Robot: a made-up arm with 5 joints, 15 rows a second.
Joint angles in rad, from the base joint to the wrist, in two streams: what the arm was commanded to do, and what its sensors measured. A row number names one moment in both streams.
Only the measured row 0 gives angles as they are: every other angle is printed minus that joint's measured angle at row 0.
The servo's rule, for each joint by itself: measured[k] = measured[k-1] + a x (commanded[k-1-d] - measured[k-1]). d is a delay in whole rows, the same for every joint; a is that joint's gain. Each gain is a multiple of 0.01, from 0.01 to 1. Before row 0 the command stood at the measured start. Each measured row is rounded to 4 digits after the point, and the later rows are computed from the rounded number. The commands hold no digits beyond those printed.
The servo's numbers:
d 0
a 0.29 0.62 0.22 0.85 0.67
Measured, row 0: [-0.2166, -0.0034, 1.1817, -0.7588, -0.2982]
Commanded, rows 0 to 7: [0.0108, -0.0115, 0.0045, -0.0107, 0.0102]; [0.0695, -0.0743, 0.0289, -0.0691, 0.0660]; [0.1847, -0.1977, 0.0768, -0.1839, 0.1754]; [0.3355, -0.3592, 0.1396, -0.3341, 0.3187]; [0.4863, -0.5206, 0.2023, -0.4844, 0.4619]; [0.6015, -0.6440, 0.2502, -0.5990, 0.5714]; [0.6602, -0.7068, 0.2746, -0.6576, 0.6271]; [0.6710, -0.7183, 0.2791, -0.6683, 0.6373]
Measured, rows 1 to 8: [0.0031, -0.0071, 0.0010, -0.0091, 0.0068]; [0.0224, -0.0488, 0.0071, -0.0601, 0.0465]; [0.0695, -0.1411, 0.0224, -0.1653, 0.1329]; [0.1466, -0.2763, 0.0482, -0.3088, 0.2574]; [0.2451, -0.4278, 0.0821, -0.4581, 0.3944]; [0.3485, -0.5618, 0.1191, -0.5779, 0.5130]; [0.4389, -0.6517, 0.1533, -0.6456, 0.5894]; [0.5062, -0.6930, 0.1810, -0.6649, 0.6215]
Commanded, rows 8 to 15: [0.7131, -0.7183, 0.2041, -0.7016, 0.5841]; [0.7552, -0.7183, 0.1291, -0.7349, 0.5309]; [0.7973, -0.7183, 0.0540, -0.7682, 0.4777]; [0.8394, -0.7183, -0.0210, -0.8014, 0.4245]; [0.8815, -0.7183, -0.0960, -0.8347, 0.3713]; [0.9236, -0.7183, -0.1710, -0.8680, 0.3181]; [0.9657, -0.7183, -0.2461, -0.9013, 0.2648]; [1.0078, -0.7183, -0.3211, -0.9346, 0.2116]
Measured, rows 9 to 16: [0.5662, -0.7087, 0.1861, -0.6961, 0.5964]; [0.6210, -0.7147, 0.1736, -0.7291, 0.5525]; [0.6721, -0.7169, 0.1473, -0.7623, 0.5024]; [0.7206, -0.7178, 0.1103, -0.7955, 0.4502]; [0.7673, -0.7181, 0.0649, -0.8288, 0.3973]; [0.8126, -0.7182, 0.0130, -0.8621, 0.3442]; [0.8570, -0.7183, -0.0440, -0.8954, 0.2910]; [0.9007, -0.7183, -0.1050, -0.9287, 0.2378]
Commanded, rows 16 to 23: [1.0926, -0.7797, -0.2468, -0.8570, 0.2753]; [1.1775, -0.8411, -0.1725, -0.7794, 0.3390]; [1.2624, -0.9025, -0.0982, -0.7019, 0.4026]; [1.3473, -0.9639, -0.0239, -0.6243, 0.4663]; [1.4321, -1.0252, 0.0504, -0.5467, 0.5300]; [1.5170, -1.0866, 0.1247, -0.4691, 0.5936]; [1.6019, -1.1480, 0.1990, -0.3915, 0.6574]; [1.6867, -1.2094, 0.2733, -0.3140, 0.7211]
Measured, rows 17 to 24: [0.9564, -0.7564, -0.1362, -0.8678, 0.2629]; [1.0205, -0.8089, -0.1442, -0.7927, 0.3139]; [1.0907, -0.8669, -0.1341, -0.7155, 0.3733]; [1.1651, -0.9270, -0.1099, -0.6380, 0.4356]; [1.2425, -0.9879, -0.0746, -0.5604, 0.4988]; [1.3221, -1.0491, -0.0308, -0.4828, 0.5623]; [1.4032, -1.1104, 0.0198, -0.4052, 0.6260]; [1.4854, -1.1718, 0.0756, -0.3277, 0.6897]
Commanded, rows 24 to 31: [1.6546, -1.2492, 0.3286, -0.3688, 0.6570]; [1.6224, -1.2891, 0.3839, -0.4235, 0.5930]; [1.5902, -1.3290, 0.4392, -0.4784, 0.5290]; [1.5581, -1.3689, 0.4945, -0.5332, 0.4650]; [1.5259, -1.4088, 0.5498, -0.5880, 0.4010]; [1.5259, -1.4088, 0.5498, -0.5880, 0.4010]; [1.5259, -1.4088, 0.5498, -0.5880, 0.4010]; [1.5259, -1.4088, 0.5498, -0.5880, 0.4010]
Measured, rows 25 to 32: [1.5345, -1.2198, 0.1313, -0.3626, 0.6678]; [1.5600, -1.2628, 0.1869, -0.4144, 0.6177]; [1.5688, -1.3038, 0.2424, -0.4688, 0.5583]; [1.5657, -1.3442, 0.2979, -0.5235, 0.4958]; [1.5542, -1.3843, 0.3533, -0.5783, 0.4323]; [1.5460, -1.3995, 0.3965, -0.5865, 0.4113]; [1.5402, -1.4053, 0.4302, -0.5878, 0.4044]; [1.5361, -1.4075, 0.4565, -0.5880, 0.4021]
